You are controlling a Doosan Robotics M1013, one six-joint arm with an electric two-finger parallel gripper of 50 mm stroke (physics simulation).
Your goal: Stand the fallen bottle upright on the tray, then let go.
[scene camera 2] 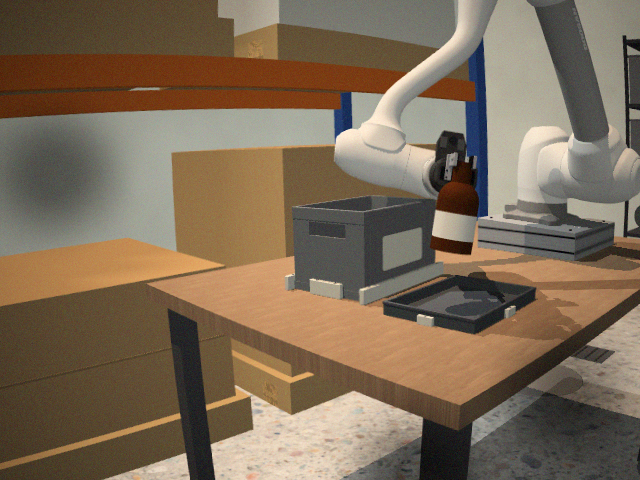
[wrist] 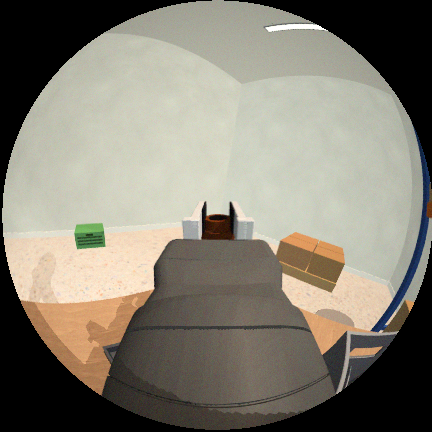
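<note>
The brown bottle with a white label hangs in the air in scene camera 2, neck up and tilted a little, its base slightly to the left of its neck. Its open mouth and neck show between the fingers in the wrist view. My gripper is shut on the bottle's neck. The dark shallow tray lies flat on the table, and the bottle's base is above the level of its rim, apart from it. A small corner of the tray shows at the lower left of the wrist view.
A grey open crate stands beside the tray, with pale blocks at its foot. Small pale blocks touch the tray's outer sides. The robot's base stands on a grey plinth at the back right of the wooden table. Large cartons stand beyond.
</note>
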